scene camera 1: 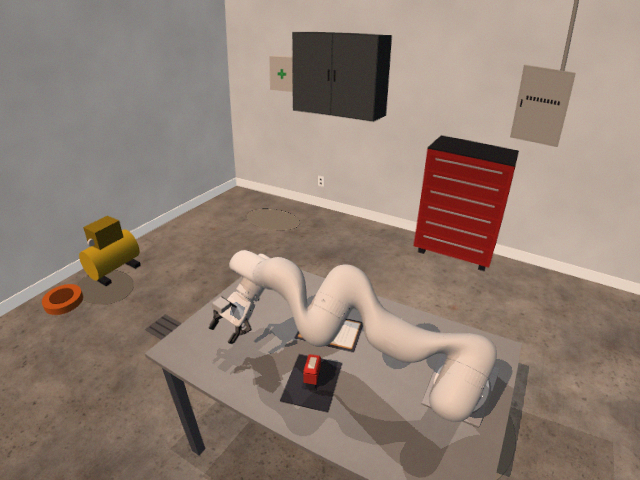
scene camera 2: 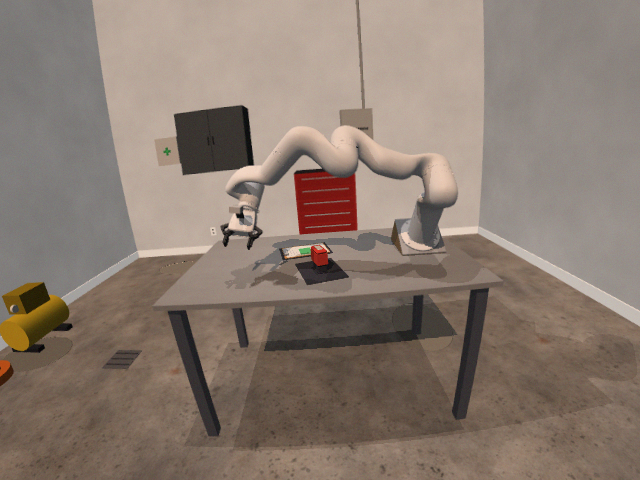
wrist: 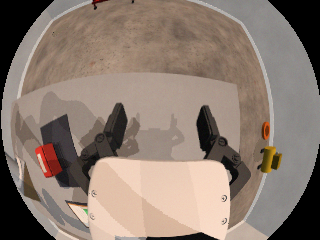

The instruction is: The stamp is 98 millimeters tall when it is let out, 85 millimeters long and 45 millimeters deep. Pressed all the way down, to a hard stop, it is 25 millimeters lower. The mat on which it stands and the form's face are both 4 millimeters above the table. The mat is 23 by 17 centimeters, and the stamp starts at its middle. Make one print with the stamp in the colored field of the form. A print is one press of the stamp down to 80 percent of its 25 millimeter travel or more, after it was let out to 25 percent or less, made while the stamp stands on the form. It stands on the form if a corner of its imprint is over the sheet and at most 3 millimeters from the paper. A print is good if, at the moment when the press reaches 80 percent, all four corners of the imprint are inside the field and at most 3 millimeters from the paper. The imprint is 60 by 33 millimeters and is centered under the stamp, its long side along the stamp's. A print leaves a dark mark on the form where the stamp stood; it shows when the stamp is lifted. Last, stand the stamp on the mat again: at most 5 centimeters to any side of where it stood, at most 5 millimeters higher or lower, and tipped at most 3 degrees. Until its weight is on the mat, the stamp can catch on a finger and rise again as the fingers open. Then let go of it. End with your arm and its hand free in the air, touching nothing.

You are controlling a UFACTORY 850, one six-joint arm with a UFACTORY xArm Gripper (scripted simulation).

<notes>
I see my gripper [scene camera 1: 220, 336], a red stamp [wrist: 50, 157] and a clipboard [scene camera 1: 347, 339].
My gripper also shows in scene camera 2 [scene camera 2: 236, 246] and in the wrist view [wrist: 162, 112].
</notes>
